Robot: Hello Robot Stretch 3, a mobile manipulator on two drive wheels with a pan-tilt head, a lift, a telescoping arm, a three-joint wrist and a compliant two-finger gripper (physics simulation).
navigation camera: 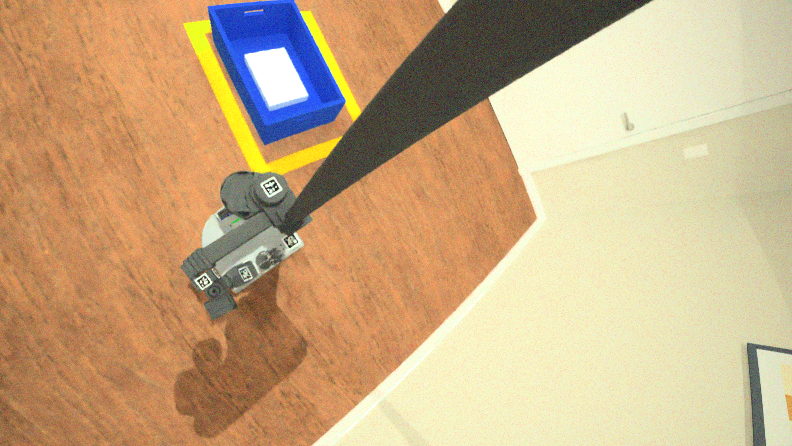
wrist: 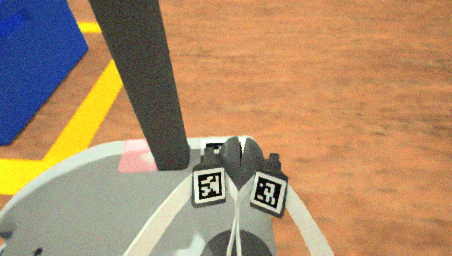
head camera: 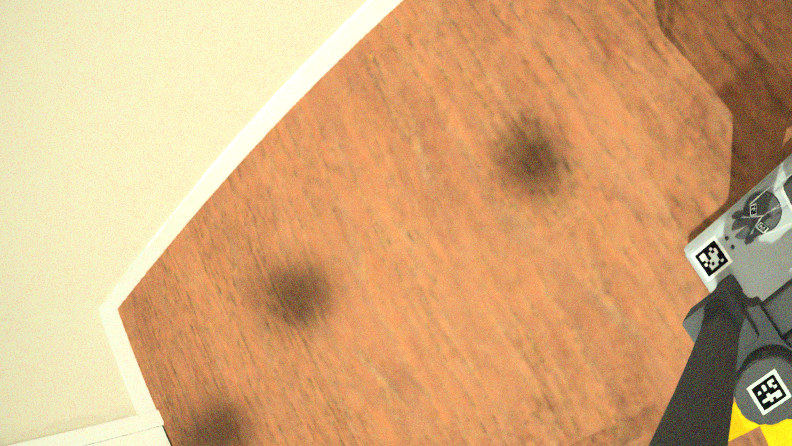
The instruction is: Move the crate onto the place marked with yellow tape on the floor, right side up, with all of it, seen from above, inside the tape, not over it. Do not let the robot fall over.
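Frame: origin at the robot's base, x back, y left, z down, level; millimetres.
Seen in the pictures: gripper, between the fingertips: (navigation camera: pixel 280 252) (head camera: pixel 735 232); robot's base, origin of its link: (navigation camera: pixel 264 258) (head camera: pixel 761 213).
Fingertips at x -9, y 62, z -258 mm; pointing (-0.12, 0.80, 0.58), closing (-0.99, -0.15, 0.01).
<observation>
Pixels of each thing's top centre, then the offset from my fingertips to it. "*": a spot on its surface instead.
- blue open crate, a spot on its surface: (navigation camera: pixel 304 122) * dx +449, dy +428, dz +138 mm
- white block, a spot on its surface: (navigation camera: pixel 275 77) * dx +738, dy +444, dz +187 mm
The blue open crate (navigation camera: pixel 304 122) (wrist: pixel 40 65) stands right side up within the yellow tape outline (head camera: pixel 775 432) (navigation camera: pixel 304 159) (wrist: pixel 85 125). In the navigation view floor shows between the crate's near wall and the near tape strip. The crate's far end hides part of the far strip, so I cannot tell how it sits there. A white block (navigation camera: pixel 275 77) lies inside the crate. The crate does not show in the head view. My gripper (head camera: pixel 742 223) (wrist: pixel 240 155) is shut and empty, folded over my base, apart from the crate.
My base (navigation camera: pixel 210 229) stands close outside the near tape corner. The dark mast (navigation camera: pixel 421 83) (wrist: pixel 142 75) crosses the navigation and wrist views. A cream wall (head camera: pixel 138 110) (navigation camera: pixel 609 277) with a white skirting board (head camera: pixel 243 157) and a white door (navigation camera: pixel 581 66) bound the wooden floor.
</observation>
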